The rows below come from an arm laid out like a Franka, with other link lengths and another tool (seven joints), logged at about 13 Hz.
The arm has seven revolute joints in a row. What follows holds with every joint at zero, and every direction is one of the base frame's. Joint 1 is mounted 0.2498 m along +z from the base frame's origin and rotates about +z. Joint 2 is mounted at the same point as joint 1 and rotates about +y. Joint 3 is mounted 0.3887 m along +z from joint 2 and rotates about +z. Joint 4 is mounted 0.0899 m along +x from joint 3 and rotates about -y. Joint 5 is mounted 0.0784 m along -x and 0.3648 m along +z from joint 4 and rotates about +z. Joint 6 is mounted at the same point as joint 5 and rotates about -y. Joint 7 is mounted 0.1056 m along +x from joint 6 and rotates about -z. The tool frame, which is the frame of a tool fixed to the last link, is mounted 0.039 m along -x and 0.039 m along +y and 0.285 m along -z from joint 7; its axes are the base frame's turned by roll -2.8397, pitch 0 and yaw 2.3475 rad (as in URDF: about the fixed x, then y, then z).
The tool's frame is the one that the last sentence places.
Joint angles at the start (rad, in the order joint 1, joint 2, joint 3, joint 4, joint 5, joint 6, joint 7): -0.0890 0.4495 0.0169 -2.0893 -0.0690 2.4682 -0.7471
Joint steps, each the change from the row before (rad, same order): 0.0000 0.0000 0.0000 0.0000 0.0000 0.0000 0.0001; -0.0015 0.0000 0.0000 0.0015 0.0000 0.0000 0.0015; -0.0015 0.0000 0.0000 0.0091 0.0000 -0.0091 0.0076; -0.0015 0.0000 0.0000 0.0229 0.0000 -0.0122 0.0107; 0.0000 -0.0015 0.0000 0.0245 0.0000 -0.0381 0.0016; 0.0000 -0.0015 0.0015 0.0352 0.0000 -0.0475 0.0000
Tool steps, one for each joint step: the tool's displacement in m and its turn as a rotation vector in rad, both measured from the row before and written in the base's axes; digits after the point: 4 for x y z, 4 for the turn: 0.0000 0.0000 0.0000 0.0000 0.0000 -0.0001; 0.0007 -0.0008 0.0005 -0.0002 -0.0015 -0.0030; 0.0023 -0.0008 0.0025 -0.0010 -0.0002 -0.0094; 0.0087 -0.0012 0.0067 -0.0022 -0.0110 -0.0127; 0.0023 -0.0008 0.0074 -0.0013 0.0121 -0.0031; 0.0050 -0.0004 0.0107 -0.0011 0.0108 -0.0006
